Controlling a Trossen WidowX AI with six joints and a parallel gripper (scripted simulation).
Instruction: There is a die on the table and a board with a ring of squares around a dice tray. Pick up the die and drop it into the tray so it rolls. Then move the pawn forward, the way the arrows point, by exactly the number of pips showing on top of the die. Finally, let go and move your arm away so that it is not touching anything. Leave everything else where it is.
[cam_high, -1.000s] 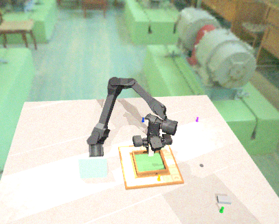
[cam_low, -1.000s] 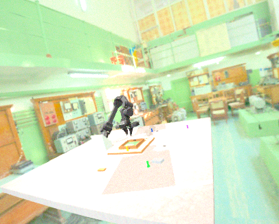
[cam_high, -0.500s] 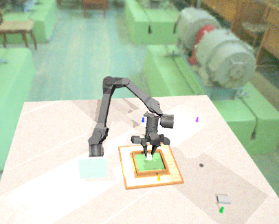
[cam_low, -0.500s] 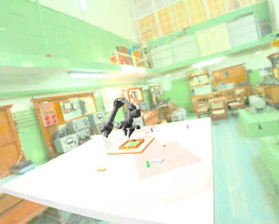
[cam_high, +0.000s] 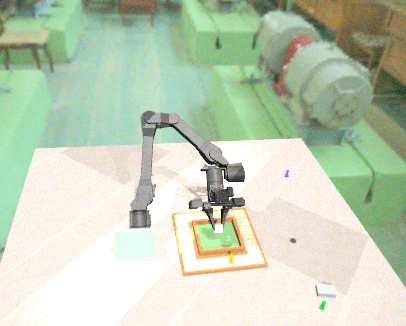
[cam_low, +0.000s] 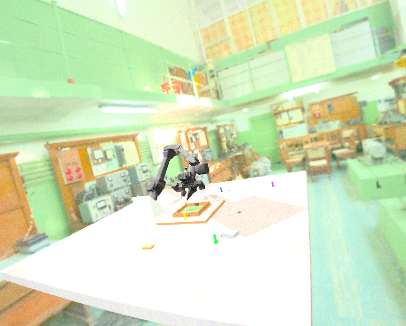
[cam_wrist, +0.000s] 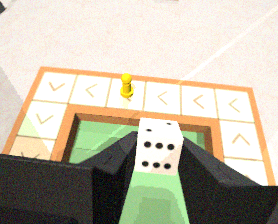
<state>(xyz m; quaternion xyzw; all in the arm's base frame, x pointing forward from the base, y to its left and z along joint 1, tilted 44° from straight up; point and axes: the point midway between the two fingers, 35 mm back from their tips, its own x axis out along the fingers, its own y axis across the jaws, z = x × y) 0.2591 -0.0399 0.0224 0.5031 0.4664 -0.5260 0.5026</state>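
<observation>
Right now the yellow pawn is 3 cm ahead of my gripper tip, 8 cm to the right of it and 6 cm below it. Also, from my gripper tip: white die (right at my gripper tip); then grey tile (30 cm ahead, 24 cm to the right, 8 cm below); then green pawn (27 cm ahead, 29 cm to the right, 7 cm below).
</observation>
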